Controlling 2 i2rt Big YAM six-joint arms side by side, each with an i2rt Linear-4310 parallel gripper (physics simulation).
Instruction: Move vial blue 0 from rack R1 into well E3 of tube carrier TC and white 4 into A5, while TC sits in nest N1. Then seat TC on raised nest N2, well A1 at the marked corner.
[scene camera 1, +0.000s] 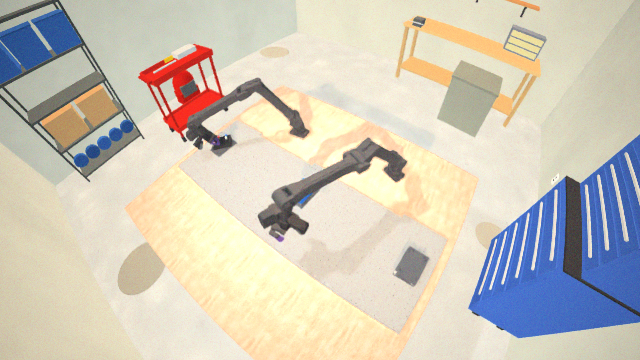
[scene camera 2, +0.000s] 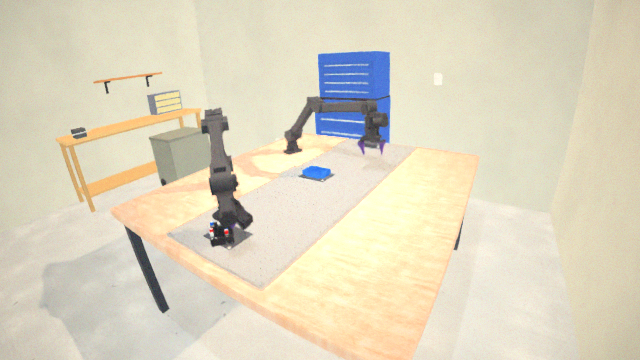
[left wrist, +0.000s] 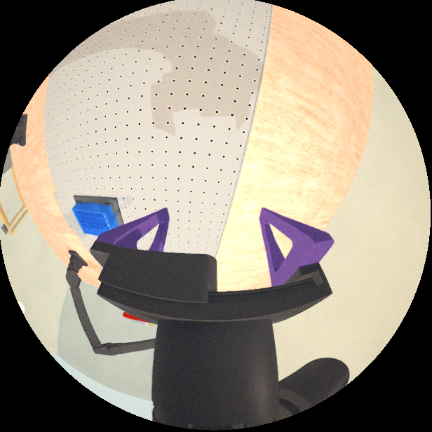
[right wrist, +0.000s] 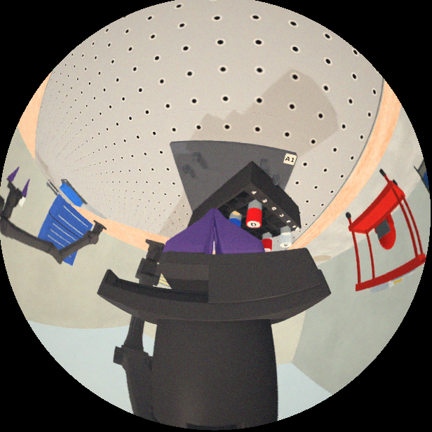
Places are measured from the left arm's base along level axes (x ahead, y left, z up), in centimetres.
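Where they show: left gripper, fingertip midpoint: (scene camera 1: 284, 233) (scene camera 2: 372, 154); right gripper, fingertip midpoint: (scene camera 1: 219, 144) (scene camera 2: 231, 227); left arm's base at its link origin: (scene camera 1: 393, 173) (scene camera 2: 292, 151); right arm's base at its link origin: (scene camera 1: 299, 132).
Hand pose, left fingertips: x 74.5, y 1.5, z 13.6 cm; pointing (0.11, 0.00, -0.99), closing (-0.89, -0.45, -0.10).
Note:
Each offset is from my left fingertips to the centre of the thing. "*": to the spot under its first point. Level surfaces: height alone.
The black tube carrier @[dx +0.5, dy -85.3, dz -10.3 cm] (scene camera 1: 228, 143) (scene camera 2: 216, 242) (right wrist: 245, 179) sits askew over a dark nest plate @[* dx +7.6, dy -78.9, dz -11.8 cm] (scene camera 2: 245, 237) (right wrist: 215, 150) with an A1 label; whether it is flat is unclear. It holds red vials (right wrist: 254, 216), a blue vial (right wrist: 235, 218) and a white vial (right wrist: 285, 237); exact wells cannot be read. My right gripper (scene camera 1: 216, 141) (scene camera 2: 232, 226) (right wrist: 213, 213) is shut, fingertips together, close beside the carrier and partly hiding it. A blue rack @[dx -22.5, dy -20.6, dz -10.2 cm] (scene camera 1: 305, 199) (scene camera 2: 316, 172) (left wrist: 94, 220) stands on its own plate. My left gripper (scene camera 1: 277, 236) (scene camera 2: 373, 151) (left wrist: 214, 212) is open and empty above the table.
Another dark plate @[dx -40.0, dy +45.4, dz -10.3 cm] (scene camera 1: 411, 265) lies bare near the pegboard's right end in scene camera 1. The pegboard mat @[dz -12.3 cm] (scene camera 1: 225, 185) (scene camera 2: 280, 230) runs along the wooden table. The left arm reaches over the blue rack in scene camera 1. A red cart (scene camera 1: 195, 107) (right wrist: 377, 215) stands beyond the table.

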